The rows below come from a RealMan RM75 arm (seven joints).
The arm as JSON. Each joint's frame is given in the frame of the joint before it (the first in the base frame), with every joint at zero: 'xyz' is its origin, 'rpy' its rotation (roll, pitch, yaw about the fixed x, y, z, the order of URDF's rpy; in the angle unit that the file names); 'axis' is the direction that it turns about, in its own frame. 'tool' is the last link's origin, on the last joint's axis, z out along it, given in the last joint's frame.
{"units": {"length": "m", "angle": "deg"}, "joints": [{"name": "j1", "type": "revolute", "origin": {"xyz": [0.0, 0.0, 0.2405], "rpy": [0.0, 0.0, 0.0]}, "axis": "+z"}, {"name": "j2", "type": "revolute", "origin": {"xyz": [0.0, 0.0, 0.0], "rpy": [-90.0, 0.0, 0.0]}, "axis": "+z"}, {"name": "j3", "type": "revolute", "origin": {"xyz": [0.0, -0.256, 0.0], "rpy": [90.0, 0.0, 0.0]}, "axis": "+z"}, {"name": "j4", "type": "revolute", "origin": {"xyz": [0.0, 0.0, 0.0], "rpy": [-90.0, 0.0, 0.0]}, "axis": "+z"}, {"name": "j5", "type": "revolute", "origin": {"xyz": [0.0, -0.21, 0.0], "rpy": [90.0, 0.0, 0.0]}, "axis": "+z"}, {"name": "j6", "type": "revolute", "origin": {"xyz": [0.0, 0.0, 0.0], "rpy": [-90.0, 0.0, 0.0]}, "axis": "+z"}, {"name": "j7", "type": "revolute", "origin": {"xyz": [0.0, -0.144, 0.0], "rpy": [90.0, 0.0, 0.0]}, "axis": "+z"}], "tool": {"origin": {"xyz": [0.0, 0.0, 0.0], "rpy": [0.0, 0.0, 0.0]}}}
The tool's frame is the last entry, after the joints.
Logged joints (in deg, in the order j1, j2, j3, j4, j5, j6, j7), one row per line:
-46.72, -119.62, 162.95, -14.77, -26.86, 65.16, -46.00
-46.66, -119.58, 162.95, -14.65, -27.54, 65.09, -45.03
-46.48, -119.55, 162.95, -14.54, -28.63, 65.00, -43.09
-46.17, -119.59, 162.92, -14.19, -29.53, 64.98, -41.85
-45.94, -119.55, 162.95, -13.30, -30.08, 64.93, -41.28
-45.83, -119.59, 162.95, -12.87, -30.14, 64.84, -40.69
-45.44, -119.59, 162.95, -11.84, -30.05, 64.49, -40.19
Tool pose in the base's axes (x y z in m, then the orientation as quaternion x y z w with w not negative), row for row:
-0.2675, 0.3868, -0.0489, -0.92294, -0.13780, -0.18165, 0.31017
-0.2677, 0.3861, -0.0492, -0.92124, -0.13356, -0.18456, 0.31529
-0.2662, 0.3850, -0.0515, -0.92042, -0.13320, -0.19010, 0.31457
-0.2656, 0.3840, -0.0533, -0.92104, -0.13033, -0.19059, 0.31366
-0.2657, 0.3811, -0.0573, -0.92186, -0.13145, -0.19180, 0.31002
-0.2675, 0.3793, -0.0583, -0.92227, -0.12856, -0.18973, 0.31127
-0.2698, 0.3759, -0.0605, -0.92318, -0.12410, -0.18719, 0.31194
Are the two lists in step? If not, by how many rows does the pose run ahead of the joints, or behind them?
The pose runs 2 rows ahead of the joints: the pose in row i belongs to the joints in row i + 2.
